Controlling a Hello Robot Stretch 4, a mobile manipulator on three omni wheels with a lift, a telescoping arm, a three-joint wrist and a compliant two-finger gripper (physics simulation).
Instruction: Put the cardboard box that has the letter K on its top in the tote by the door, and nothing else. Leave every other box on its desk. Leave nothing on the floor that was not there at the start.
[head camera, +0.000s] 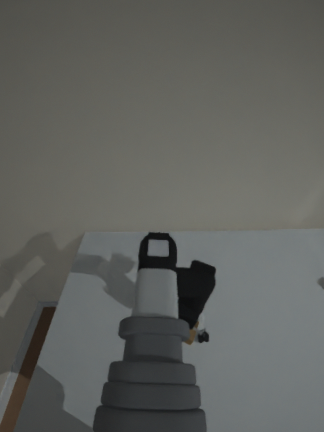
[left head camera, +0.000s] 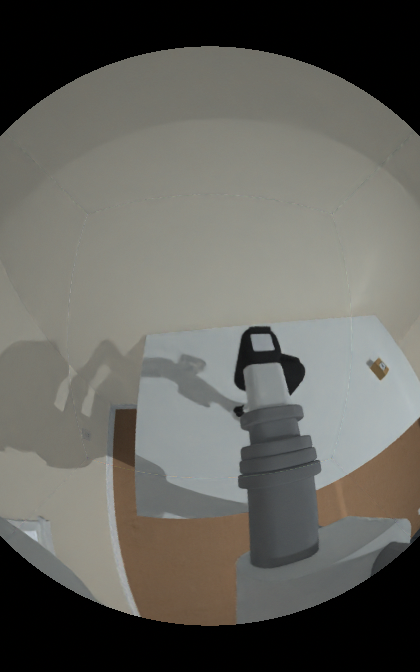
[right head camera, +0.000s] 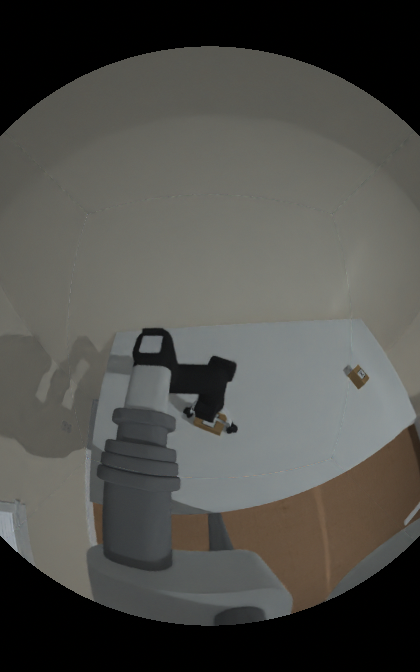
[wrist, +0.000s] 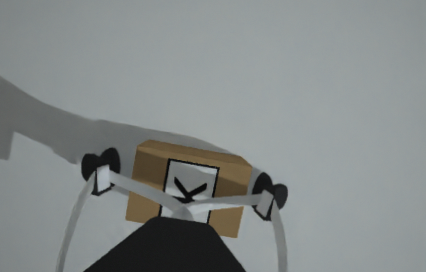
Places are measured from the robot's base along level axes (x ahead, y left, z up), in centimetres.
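Pixels of known places: gripper, between the fingertips: (wrist: 186, 176).
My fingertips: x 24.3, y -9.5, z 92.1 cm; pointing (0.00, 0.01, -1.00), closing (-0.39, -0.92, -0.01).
Behind a point stands the place of what it marks.
A brown cardboard box (wrist: 150, 170) @(x 26.5, y -7.3, z 97.1 cm) (right head camera: 218, 430) with a black K on its white top label lies on the pale desk (wrist: 340, 100) @(x 28.0, y -26.2, z 92.1 cm) (right head camera: 280, 450). A small part of it shows in the head camera view (head camera: 190, 339) @(x 20.0, y -11.8, z 97.1 cm). My gripper (wrist: 186, 176) @(x 24.3, y -9.5, z 92.1 cm) (right head camera: 210, 420) is open over the box, with one fingertip beyond each end and a gap at both sides. The fingers and the black gripper body cover part of the label and the near edge. The tote does not show in these views.
A second brown box (left head camera: 380, 369) (right head camera: 358, 376) lies near the desk's far right end; its letter is too small to read surely. Walls stand behind and left of the desk. Brown floor (left head camera: 185, 565) (right head camera: 280, 540) shows in front. A pale frame (left head camera: 45, 532) is at lower left.
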